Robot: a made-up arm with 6 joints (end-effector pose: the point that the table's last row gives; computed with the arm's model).
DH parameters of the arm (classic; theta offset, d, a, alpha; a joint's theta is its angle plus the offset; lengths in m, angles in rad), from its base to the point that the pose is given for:
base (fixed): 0 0.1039 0 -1.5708
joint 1: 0 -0.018 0.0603 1.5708
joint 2: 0.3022 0 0.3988 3.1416
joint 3: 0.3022 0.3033 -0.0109 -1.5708
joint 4: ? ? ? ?
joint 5: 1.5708 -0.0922 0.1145 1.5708
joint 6: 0 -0.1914 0.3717 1.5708
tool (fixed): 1.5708 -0.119 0 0
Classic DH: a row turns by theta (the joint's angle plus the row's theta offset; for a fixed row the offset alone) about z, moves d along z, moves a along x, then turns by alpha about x.
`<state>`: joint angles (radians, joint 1 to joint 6).
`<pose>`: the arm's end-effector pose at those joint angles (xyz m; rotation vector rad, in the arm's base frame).
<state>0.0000 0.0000 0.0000 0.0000 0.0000 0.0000</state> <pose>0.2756 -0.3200 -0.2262 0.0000 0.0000 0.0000</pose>
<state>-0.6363 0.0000 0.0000 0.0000 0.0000 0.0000</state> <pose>0.4178 -0.3200 0.0022 0.0000 -0.6363 0.0000</pose>
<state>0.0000 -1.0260 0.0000 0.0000 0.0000 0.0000</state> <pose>-0.0864 -0.3587 -0.2262 0.0000 0.0000 -1.0260</pose>
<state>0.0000 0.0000 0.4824 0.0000 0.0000 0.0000</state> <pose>0.0993 -0.1953 -0.2262 0.0000 0.0000 -0.4824</pose>
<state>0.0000 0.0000 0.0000 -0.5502 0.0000 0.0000</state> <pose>0.2844 -0.3200 -0.1415 0.0000 0.5502 0.0000</pose>
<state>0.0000 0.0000 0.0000 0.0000 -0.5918 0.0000</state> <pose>0.5794 -0.3441 -0.2262 0.0000 0.0000 0.5918</pose>
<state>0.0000 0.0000 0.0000 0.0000 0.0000 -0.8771</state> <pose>0.2756 -0.2775 0.1025 -0.8771 0.0000 0.0000</pose>
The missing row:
joint 4: 0 -0.0655 0.0369 1.5708
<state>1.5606 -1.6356 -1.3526 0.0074 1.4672 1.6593</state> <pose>-0.5676 -0.1688 -0.1716 -0.0577 -0.2235 -1.5562</pose>
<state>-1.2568 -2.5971 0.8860 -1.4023 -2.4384 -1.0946</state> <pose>0.4267 -0.4003 -0.7544 0.4950 -1.7105 -1.7874</pose>
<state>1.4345 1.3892 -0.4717 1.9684 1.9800 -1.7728</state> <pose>-0.5332 -0.1322 0.1842 0.4240 1.8272 0.2500</pose>
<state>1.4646 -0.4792 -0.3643 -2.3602 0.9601 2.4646</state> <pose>-0.3222 0.2907 -0.2900 -1.1764 1.0263 -2.0399</pose>
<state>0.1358 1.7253 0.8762 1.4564 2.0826 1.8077</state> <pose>-0.1068 0.6543 -0.0071 -2.5504 1.1449 0.7962</pose>
